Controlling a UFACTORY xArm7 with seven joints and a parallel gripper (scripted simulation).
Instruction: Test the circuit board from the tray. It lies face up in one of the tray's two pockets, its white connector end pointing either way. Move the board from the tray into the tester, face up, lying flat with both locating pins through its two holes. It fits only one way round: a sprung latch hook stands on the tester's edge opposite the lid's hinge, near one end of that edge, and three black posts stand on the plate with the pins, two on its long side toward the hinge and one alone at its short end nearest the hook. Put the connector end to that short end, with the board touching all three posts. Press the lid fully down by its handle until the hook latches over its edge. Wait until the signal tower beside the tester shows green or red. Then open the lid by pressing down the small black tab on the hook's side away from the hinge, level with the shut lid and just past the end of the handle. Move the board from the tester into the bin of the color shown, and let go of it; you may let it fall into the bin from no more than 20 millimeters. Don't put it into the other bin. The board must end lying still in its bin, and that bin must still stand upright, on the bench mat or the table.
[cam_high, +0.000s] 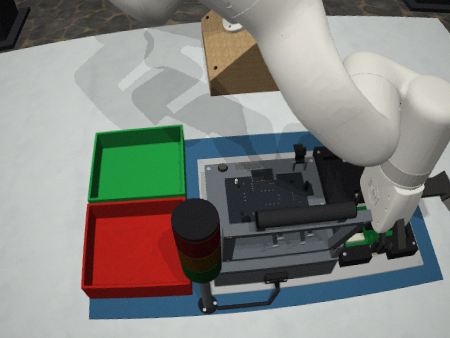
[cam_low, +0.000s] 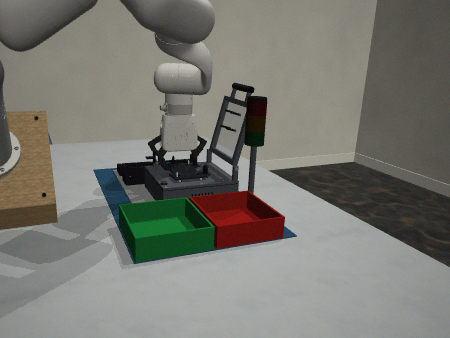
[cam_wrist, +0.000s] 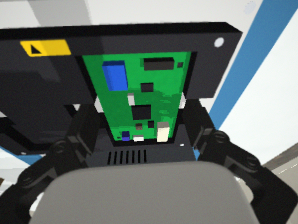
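My hand is 1 cm above the green circuit board. From my hand the other things lie so: tester plate: 16 cm to the right, 5 cm above, 4 cm behind; then tester lid: 17 cm to the right, 16 cm above, 8 cm ahead; then latch hook: 11 cm to the right, 10 cm behind, 6 cm above.
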